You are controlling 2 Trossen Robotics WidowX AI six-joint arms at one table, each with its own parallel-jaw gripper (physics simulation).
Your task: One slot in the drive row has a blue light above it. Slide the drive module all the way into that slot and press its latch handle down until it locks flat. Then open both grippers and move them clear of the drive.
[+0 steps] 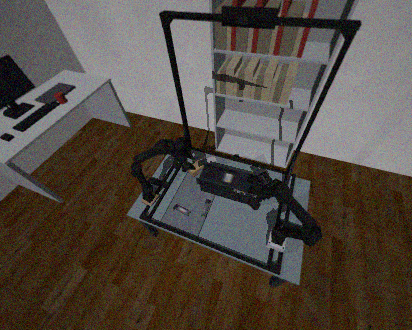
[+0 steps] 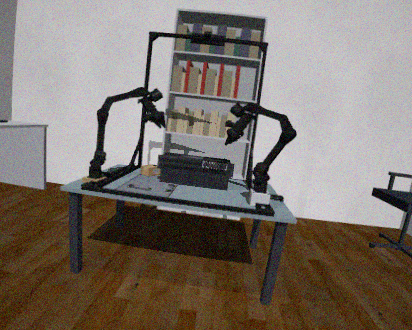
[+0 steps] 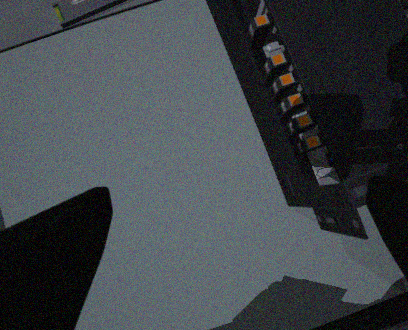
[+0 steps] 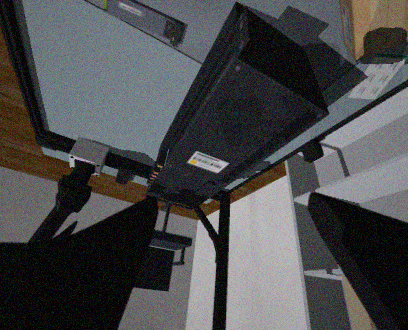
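Seen in the pictures: left gripper, fingertip midpoint: (image 1: 253, 196) (image 2: 227, 144) (image 3: 238, 194); right gripper, fingertip midpoint: (image 1: 194, 164) (image 2: 163, 128) (image 4: 232, 202); left arm's base at its link origin: (image 1: 277, 239) (image 2: 260, 191) (image 4: 85, 166); right arm's base at its link origin: (image 1: 149, 197) (image 2: 94, 177).
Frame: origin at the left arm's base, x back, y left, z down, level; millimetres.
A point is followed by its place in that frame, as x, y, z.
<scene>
The black server chassis (image 1: 224, 188) @(-418, -184, -68) (image 2: 188, 173) @(-433, -186, -5) (image 3: 333, 49) (image 4: 242, 124) @(-538, -245, -103) stands at the back of the table. Its drive row (image 3: 288, 78) @(-283, -188, -97) has orange tabs, and a small blue light (image 3: 331, 160) @(-214, -196, -99) sits by the grey slot (image 3: 323, 170) @(-208, -204, -60) at the row's end. The grey drive module (image 1: 207, 207) @(-504, -59, 62) (image 2: 171, 187) @(-504, -47, 62) (image 3: 94, 6) @(-500, -39, 62) (image 4: 140, 18) @(-512, -50, 62) lies flat on the table in front of the chassis, apart from both grippers. My left gripper (image 2: 229, 141) @(-213, -109, -225) is open and empty, high above the chassis's right end. My right gripper (image 2: 161, 124) @(-619, -171, -272) (image 4: 232, 202) @(-619, -171, -272) is open and empty, high above its left end.
A black frame (image 1: 175, 82) @(-886, -524, -597) (image 2: 146, 98) rings the table. A cardboard box (image 1: 196, 168) @(-711, -322, 11) (image 2: 150, 170) @(-711, -283, 31) stands left of the chassis. A flat part (image 1: 182, 209) @(-670, 24, 61) (image 2: 139, 187) @(-667, 45, 62) lies on the dark mat. A bookshelf (image 1: 250, 147) (image 2: 221, 16) stands behind; a white desk (image 1: 74, 105) stands far left.
</scene>
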